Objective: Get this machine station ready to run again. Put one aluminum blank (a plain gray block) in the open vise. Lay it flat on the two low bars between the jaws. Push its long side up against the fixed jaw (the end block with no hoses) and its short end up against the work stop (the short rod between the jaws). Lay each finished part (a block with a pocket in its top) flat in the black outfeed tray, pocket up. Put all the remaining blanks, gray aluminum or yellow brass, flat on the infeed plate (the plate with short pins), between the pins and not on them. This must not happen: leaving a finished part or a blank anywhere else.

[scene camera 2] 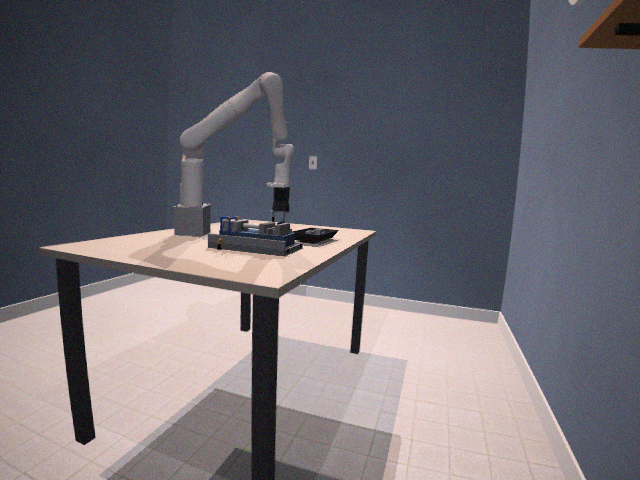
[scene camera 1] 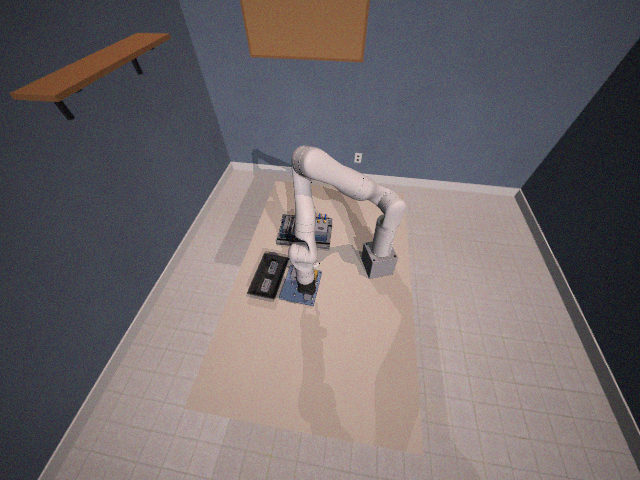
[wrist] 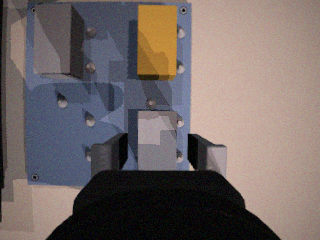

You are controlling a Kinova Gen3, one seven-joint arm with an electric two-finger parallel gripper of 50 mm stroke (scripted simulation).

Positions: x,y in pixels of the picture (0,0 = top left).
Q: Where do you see a yellow brass blank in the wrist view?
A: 157,34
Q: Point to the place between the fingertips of my gripper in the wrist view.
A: At 157,146
